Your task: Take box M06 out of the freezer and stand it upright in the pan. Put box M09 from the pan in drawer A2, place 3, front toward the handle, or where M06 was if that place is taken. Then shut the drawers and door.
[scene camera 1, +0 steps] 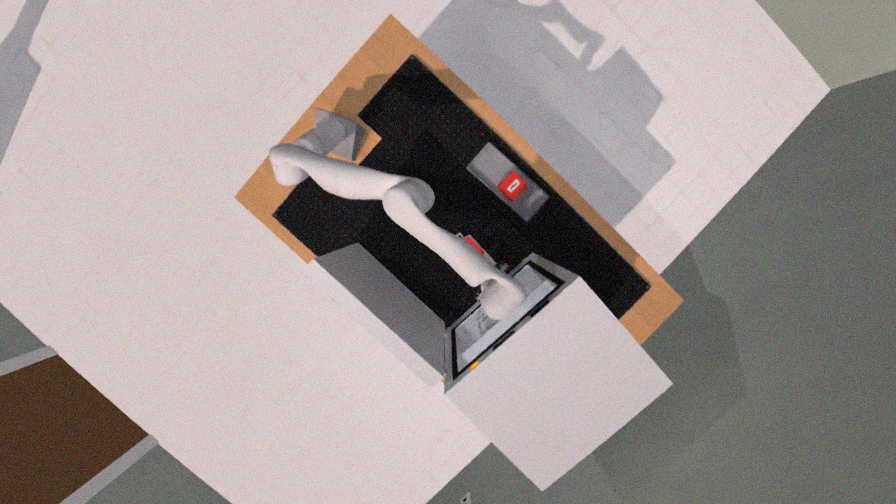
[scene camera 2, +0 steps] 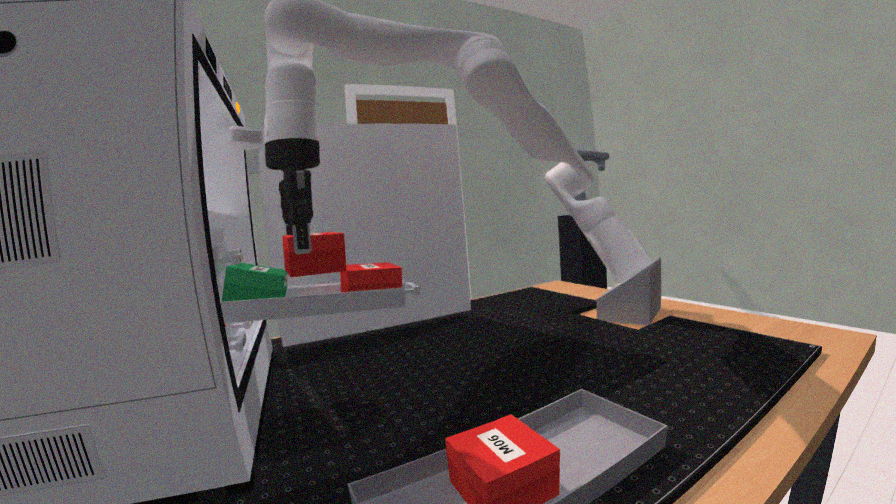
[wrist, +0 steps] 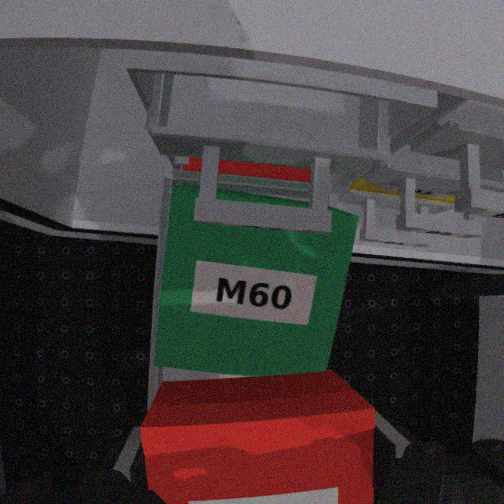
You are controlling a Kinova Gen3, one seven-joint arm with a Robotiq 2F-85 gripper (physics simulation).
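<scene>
Red box M06 [scene camera 2: 501, 460] stands in the grey pan [scene camera 2: 595, 432] at the table's front, label on top; it also shows in the overhead view [scene camera 1: 511, 185]. My gripper [scene camera 2: 302, 241] points straight down over the pulled-out freezer drawer [scene camera 2: 313, 302] and is shut on a red box [scene camera 2: 314, 253], whose label I cannot read. That box sits between green box M60 [scene camera 2: 253, 282] and another red box [scene camera 2: 370, 275], and its top is higher than theirs. In the wrist view the held red box [wrist: 257, 435] is just in front of M60 [wrist: 250, 285].
The freezer [scene camera 2: 106, 250] stands at the left, its door [scene camera 2: 375, 219] swung open behind the drawer. Other drawers with handles show inside the freezer [wrist: 280, 125]. The arm's base [scene camera 2: 629, 294] is at the table's far side.
</scene>
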